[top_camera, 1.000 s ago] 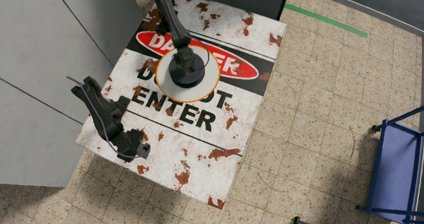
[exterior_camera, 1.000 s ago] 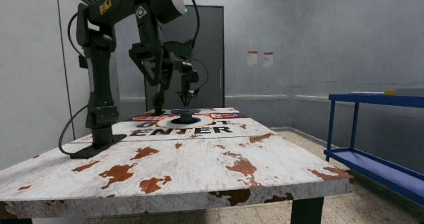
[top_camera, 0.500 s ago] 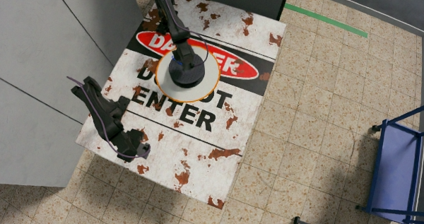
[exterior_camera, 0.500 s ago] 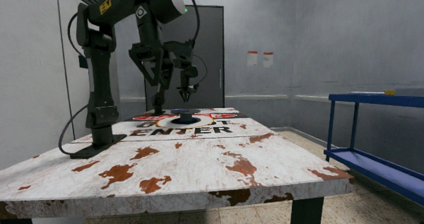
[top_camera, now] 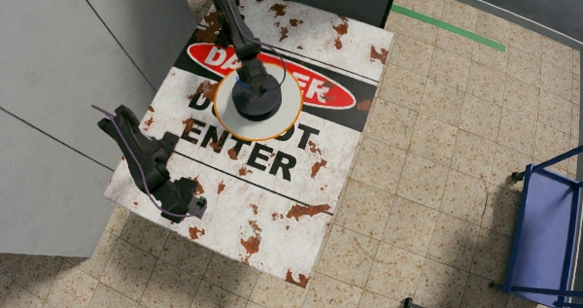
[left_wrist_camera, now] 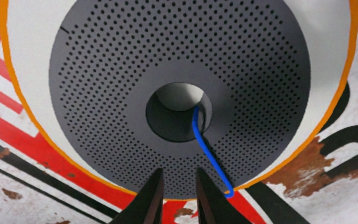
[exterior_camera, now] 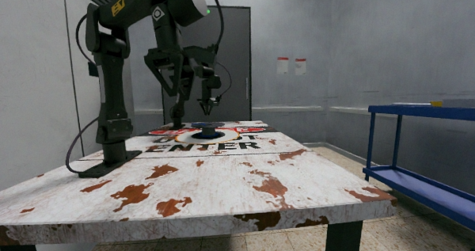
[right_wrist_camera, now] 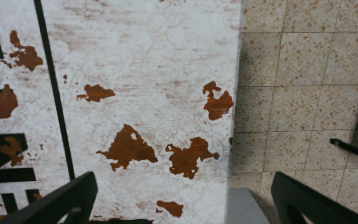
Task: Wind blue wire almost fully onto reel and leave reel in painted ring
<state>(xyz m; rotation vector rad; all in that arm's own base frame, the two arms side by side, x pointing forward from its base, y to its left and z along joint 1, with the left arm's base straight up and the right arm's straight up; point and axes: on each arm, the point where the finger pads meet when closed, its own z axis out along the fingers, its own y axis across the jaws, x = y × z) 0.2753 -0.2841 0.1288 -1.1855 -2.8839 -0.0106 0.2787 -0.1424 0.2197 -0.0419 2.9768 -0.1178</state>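
Observation:
My right hand is 52 cm to the right of the dark grey reel and 19 cm above it. From my right hand the other things lie so: white painted ring 52 cm to the left, 22 cm below; then orange-edged painted ring 52 cm to the left, 22 cm below.

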